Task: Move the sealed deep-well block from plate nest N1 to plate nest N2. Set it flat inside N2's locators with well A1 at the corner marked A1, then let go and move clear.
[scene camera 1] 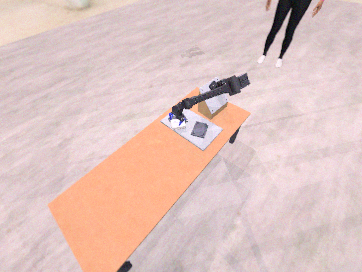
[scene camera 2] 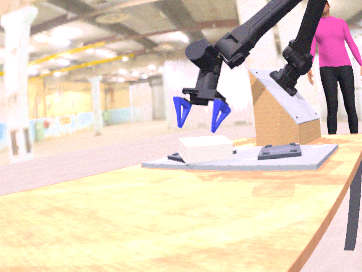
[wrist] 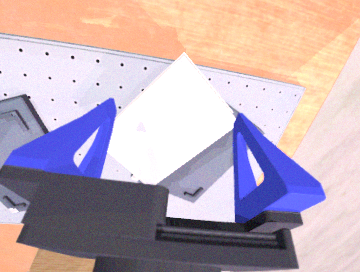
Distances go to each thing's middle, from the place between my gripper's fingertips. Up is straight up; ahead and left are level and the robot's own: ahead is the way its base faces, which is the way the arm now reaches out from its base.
I see the white block (scene camera 2: 209,148) 50 mm below my hand and 40 mm behind it. Round my hand: grey perforated plate (scene camera 2: 246,158) (120 mm behind, 90 mm below, 80 mm to the left).
